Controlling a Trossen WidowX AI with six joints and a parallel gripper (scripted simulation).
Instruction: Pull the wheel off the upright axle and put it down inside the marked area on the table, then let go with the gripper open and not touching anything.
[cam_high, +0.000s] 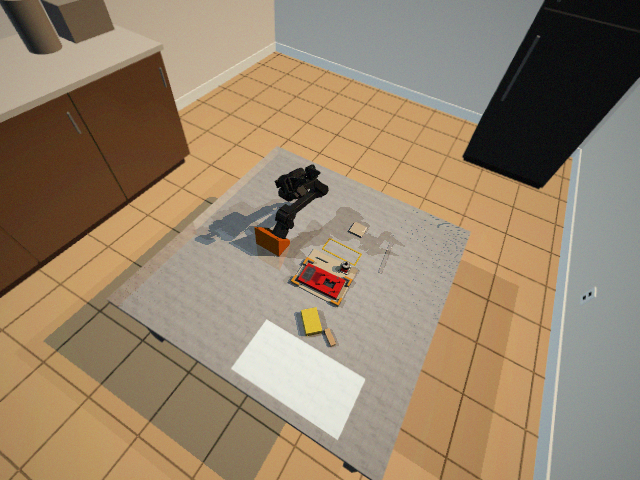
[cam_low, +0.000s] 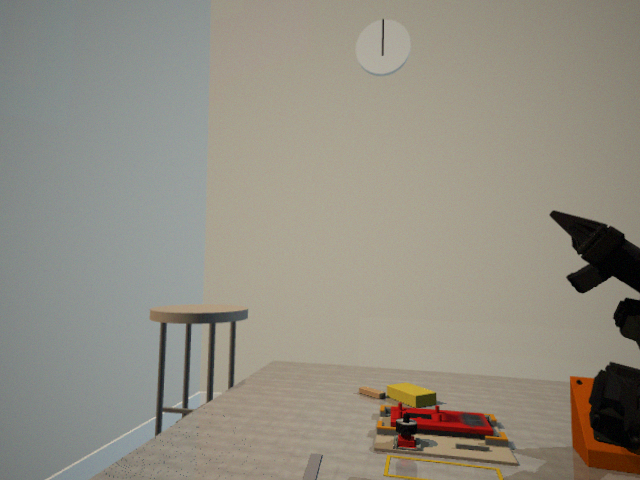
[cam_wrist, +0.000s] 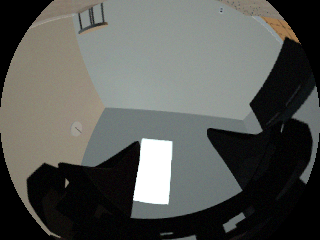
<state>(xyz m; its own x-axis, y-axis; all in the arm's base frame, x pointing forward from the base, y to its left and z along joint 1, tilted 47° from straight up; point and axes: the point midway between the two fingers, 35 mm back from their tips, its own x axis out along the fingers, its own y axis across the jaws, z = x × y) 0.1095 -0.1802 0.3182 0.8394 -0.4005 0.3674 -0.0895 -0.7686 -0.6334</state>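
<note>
My gripper tip is 400 mm above the black wheel, 250 mm short of it and 20 mm to the left of it. From my gripper tip the other things lie so: yellow block: 430 mm below, 350 mm to the right, 290 mm ahead; then wooden block: 430 mm below, 390 mm ahead, 350 mm to the right.
</note>
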